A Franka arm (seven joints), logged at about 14 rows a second.
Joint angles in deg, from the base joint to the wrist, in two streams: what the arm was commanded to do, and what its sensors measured. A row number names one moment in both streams.
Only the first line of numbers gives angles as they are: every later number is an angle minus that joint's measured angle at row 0.
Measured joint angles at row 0:
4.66 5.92 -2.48 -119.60 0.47 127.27 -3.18
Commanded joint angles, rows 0 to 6:
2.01 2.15 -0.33 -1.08 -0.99 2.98 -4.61
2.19 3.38 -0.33 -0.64 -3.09 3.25 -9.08
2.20 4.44 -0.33 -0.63 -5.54 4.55 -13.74
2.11 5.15 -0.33 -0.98 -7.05 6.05 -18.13
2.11 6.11 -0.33 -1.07 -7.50 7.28 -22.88
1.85 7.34 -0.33 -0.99 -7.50 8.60 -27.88
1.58 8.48 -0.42 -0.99 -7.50 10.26 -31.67
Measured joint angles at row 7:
1.84 6.37 -0.08 -1.34 -6.40 7.42 -23.86
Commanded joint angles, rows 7 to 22:
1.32 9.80 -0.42 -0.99 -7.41 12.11 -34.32
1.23 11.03 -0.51 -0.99 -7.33 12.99 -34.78
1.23 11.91 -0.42 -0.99 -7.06 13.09 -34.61
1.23 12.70 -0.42 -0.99 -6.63 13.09 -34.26
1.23 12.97 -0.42 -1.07 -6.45 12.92 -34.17
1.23 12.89 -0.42 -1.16 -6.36 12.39 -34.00
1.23 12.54 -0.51 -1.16 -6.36 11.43 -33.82
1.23 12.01 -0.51 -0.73 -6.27 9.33 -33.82
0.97 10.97 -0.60 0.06 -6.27 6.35 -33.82
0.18 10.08 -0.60 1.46 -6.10 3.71 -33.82
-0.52 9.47 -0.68 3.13 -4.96 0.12 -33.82
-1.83 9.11 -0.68 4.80 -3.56 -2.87 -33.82
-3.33 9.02 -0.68 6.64 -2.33 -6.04 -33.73
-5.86 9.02 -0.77 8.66 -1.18 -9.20 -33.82
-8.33 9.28 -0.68 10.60 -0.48 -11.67 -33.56
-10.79 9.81 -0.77 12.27 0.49 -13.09 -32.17
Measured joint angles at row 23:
-6.10 9.09 -1.16 8.68 -1.61 -9.35 -33.06
